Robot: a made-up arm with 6 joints. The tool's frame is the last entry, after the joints.
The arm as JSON. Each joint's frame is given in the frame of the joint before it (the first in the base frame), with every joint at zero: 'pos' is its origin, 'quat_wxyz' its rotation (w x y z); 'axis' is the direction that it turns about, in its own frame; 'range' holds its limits. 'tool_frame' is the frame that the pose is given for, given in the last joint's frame.
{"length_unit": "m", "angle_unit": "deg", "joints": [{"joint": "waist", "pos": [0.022, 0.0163, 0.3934], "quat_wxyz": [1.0, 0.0, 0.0, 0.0], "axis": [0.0, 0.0, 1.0], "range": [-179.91, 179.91]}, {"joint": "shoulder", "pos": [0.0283, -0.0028, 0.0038], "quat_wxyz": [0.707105, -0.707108, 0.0, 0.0], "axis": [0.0, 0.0, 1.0], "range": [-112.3, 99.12]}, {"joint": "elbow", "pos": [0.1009, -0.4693, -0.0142], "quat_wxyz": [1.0, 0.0, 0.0, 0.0], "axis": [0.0, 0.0, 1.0], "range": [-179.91, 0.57]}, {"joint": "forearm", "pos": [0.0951, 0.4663, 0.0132], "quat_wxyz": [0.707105, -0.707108, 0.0, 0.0], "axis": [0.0, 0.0, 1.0], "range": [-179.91, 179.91]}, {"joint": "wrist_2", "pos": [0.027, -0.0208, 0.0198], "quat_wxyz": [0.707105, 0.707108, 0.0, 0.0], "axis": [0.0, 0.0, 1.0], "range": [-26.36, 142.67]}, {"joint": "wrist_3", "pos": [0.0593, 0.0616, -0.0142], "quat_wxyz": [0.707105, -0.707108, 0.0, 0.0], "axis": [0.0, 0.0, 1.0], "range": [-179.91, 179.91]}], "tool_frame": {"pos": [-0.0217, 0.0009, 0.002], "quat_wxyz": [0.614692, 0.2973, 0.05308, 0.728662]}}
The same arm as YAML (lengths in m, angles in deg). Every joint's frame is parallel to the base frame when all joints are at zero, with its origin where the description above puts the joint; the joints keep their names.
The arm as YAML. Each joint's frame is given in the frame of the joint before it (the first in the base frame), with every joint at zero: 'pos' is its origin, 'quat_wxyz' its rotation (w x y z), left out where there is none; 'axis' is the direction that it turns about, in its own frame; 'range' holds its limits. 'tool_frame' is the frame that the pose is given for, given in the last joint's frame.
length_unit: m
angle_unit: deg
joints:
  - joint: waist
    pos: [0.022, 0.0163, 0.3934]
    axis: "+z"
    range: [-179.91, 179.91]
  - joint: shoulder
    pos: [0.0283, -0.0028, 0.0038]
    axis: "+y"
    range: [-112.3, 99.12]
  - joint: elbow
    pos: [0.1009, -0.0142, 0.4693]
    axis: "+y"
    range: [-179.91, 0.57]
  - joint: forearm
    pos: [0.0951, 0.0132, -0.4663]
    axis: "-z"
    range: [-179.91, 179.91]
  - joint: wrist_2
    pos: [0.027, 0.0208, -0.0198]
    axis: "+y"
    range: [-26.36, 142.67]
  - joint: wrist_3
    pos: [0.0593, -0.0142, -0.0616]
    axis: "-z"
    range: [-179.91, 179.91]
tool_frame:
  pos: [-0.0217, -0.0009, -0.002]
  quat_wxyz: [0.297297, -0.614693, 0.728662, -0.053083]

